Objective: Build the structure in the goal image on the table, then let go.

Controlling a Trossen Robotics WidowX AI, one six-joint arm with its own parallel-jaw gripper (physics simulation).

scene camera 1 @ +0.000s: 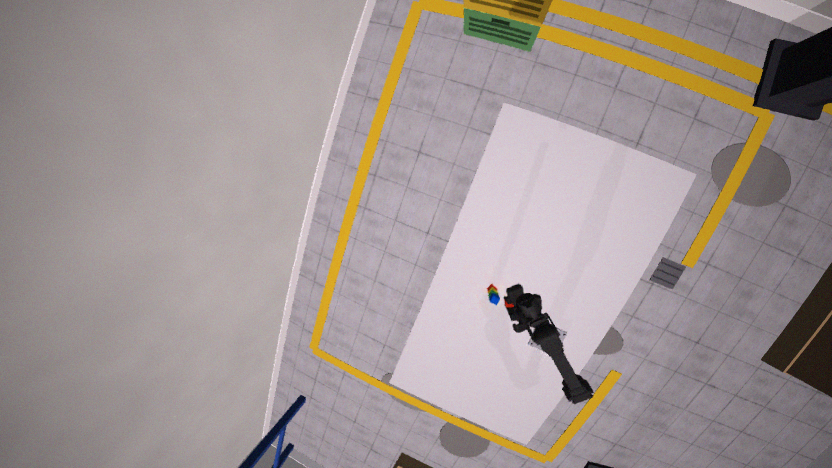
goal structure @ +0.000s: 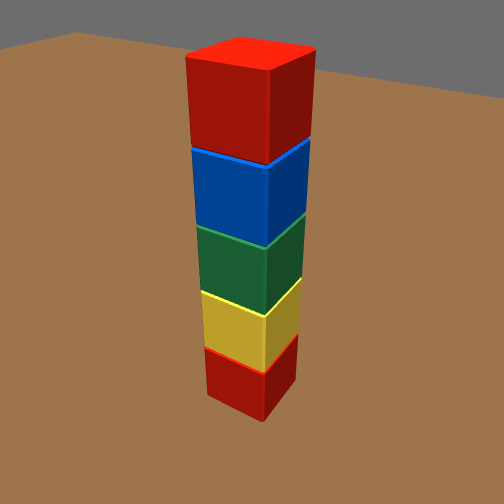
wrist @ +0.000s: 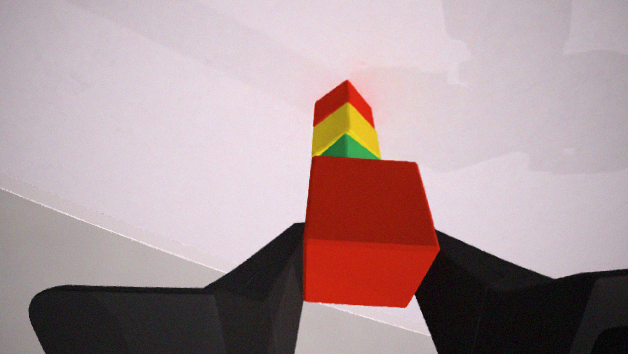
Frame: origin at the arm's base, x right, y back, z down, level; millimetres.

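Where they show: gripper, between the fingertips: point(scene camera 1: 505, 300) point(wrist: 353, 232).
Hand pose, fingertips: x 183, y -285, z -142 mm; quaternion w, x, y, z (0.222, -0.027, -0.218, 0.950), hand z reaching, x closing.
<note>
Each offset is from my fingertips to the top centre of the thing. "*": to the spot under its first point. Level surfaces: height alone.
A small stack of coloured blocks {dx -18, dy -35, dz +20 mm} point(scene camera 1: 493, 294) stands on the white table {dz +151 mm} point(scene camera 1: 558, 192). A red block point(scene camera 1: 492, 287) point(wrist: 344, 102) is at its bottom, then yellow {dx -17, dy -33, dz +86 mm} point(wrist: 346, 127) and green {dx -18, dy -36, dz +53 mm} point(wrist: 348, 149) blocks, with a blue block {* dx -14, dy -38, dz +20 mm} point(scene camera 1: 494, 299) at the top end. My gripper point(scene camera 1: 510, 305) point(wrist: 353, 232) is shut on another red block, seen large between the dark fingers in the wrist view. In the scene view it is right beside the stack, apart from it. In the wrist view the held block hides the near end of the stack, including the blue block.
My arm point(scene camera 1: 558, 355) reaches from the lower right edge of the table. Yellow floor lines point(scene camera 1: 352, 203) surround the table. A green crate point(scene camera 1: 500, 30) is at the top, a dark object point(scene camera 1: 794, 75) at the upper right, and a blue frame point(scene camera 1: 272, 433) at the lower left.
</note>
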